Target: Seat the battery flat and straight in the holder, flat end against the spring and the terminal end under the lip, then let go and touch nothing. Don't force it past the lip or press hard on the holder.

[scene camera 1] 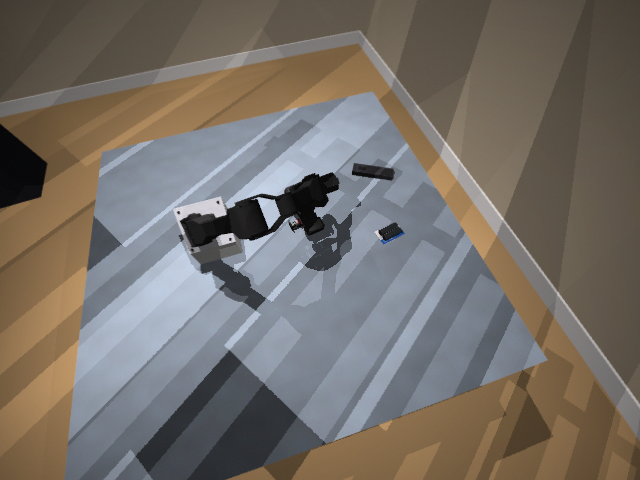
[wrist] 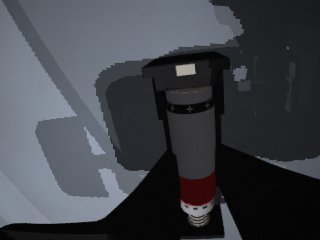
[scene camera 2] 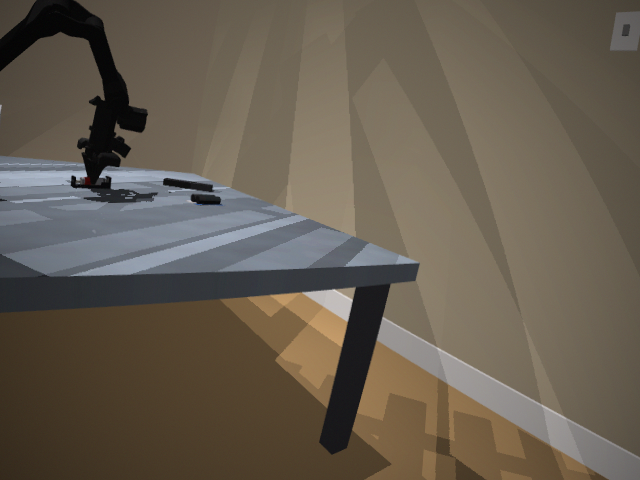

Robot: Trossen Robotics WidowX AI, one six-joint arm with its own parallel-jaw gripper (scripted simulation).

I see my gripper and a grey battery.
My gripper also shows in the wrist view.
